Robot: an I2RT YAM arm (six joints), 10 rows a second.
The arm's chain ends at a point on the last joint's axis. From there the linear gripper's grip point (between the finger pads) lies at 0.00 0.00 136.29 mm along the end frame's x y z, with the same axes.
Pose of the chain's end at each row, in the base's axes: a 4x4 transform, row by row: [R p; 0 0 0 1], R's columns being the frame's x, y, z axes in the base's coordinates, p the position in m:
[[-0.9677 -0.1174 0.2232 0.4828], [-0.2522 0.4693 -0.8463 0.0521], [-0.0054 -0.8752 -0.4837 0.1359], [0 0 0 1]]
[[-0.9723 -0.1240 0.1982 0.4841], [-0.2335 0.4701 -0.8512 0.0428], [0.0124 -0.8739 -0.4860 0.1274], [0 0 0 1]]
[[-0.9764 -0.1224 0.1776 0.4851], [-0.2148 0.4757 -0.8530 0.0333], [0.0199 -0.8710 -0.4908 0.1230], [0 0 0 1]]
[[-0.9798 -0.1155 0.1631 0.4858], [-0.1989 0.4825 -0.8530 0.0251], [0.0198 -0.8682 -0.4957 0.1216], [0 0 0 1]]
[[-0.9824 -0.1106 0.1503 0.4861], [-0.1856 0.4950 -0.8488 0.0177], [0.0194 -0.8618 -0.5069 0.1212], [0 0 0 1]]
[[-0.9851 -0.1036 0.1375 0.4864], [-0.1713 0.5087 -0.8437 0.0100], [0.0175 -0.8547 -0.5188 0.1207], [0 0 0 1]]
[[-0.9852 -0.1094 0.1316 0.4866], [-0.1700 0.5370 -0.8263 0.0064], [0.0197 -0.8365 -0.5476 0.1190], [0 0 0 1]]
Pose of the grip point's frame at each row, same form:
[[-0.9677 -0.1174 0.2232 0.5132], [-0.2522 0.4693 -0.8463 -0.0632], [-0.0054 -0.8752 -0.4837 0.0700], [0 0 0 1]]
[[-0.9723 -0.1240 0.1982 0.5111], [-0.2335 0.4701 -0.8512 -0.0732], [0.0124 -0.8739 -0.4860 0.0612], [0 0 0 1]]
[[-0.9764 -0.1224 0.1776 0.5093], [-0.2148 0.4757 -0.8530 -0.0830], [0.0199 -0.8710 -0.4908 0.0561], [0 0 0 1]]
[[-0.9798 -0.1155 0.1631 0.5080], [-0.1989 0.4825 -0.8530 -0.0912], [0.0198 -0.8682 -0.4957 0.0540], [0 0 0 1]]
[[-0.9824 -0.1106 0.1503 0.5066], [-0.1856 0.4950 -0.8488 -0.0980], [0.0194 -0.8618 -0.5069 0.0521], [0 0 0 1]]
[[-0.9851 -0.1036 0.1375 0.5051], [-0.1713 0.5087 -0.8437 -0.1050], [0.0175 -0.8547 -0.5188 0.0500], [0 0 0 1]]
[[-0.9852 -0.1094 0.1316 0.5045], [-0.1700 0.5370 -0.8263 -0.1062], [0.0197 -0.8365 -0.5476 0.0444], [0 0 0 1]]

